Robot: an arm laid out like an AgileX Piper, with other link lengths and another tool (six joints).
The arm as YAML. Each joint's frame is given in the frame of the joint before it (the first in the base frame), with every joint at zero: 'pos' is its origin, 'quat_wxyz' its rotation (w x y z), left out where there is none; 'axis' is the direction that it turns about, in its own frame. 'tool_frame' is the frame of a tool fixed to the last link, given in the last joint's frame.
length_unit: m
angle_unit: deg
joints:
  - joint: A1
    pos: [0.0, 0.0, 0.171]
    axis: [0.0, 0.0, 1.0]
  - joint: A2
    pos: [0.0, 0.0, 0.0]
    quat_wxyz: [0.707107, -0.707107, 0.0, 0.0]
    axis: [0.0, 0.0, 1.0]
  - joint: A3
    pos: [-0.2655, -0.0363, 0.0]
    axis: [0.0, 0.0, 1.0]
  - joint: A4
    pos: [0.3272, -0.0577, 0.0]
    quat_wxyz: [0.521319, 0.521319, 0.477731, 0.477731]
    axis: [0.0, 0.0, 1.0]
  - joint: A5
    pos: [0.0, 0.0, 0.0]
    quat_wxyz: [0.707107, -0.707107, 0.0, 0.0]
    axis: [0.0, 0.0, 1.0]
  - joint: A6
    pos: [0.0, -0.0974, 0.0]
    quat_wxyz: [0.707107, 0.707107, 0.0, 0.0]
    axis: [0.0, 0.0, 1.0]
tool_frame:
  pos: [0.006, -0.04, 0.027]
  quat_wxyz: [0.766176, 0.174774, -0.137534, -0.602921]
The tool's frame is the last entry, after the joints.
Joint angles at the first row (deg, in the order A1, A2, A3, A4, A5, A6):
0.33, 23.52, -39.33, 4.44, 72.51, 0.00
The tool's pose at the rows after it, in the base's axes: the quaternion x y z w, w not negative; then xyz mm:
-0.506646 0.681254 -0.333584 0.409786 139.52 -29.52 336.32
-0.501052 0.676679 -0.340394 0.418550 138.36 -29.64 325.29
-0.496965 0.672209 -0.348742 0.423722 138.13 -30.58 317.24
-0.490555 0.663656 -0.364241 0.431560 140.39 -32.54 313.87
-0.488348 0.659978 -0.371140 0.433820 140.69 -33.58 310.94
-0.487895 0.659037 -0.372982 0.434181 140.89 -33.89 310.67
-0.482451 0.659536 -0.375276 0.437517 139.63 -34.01 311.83
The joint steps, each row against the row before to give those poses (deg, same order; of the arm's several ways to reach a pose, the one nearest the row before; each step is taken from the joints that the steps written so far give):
0.00, -2.96, 3.61, 0.13, -1.28, 0.00
-0.01, -2.41, 2.97, 0.01, -2.08, 0.00
0.01, -1.74, 2.23, -0.41, -1.74, 0.00
0.00, -1.12, 1.50, -0.89, -2.55, 0.00
0.00, -0.78, 0.98, -0.49, -1.03, 0.00
0.00, -0.10, 0.14, -0.15, -0.23, 0.00
0.00, -0.48, 0.00, -0.09, -0.13, 0.54

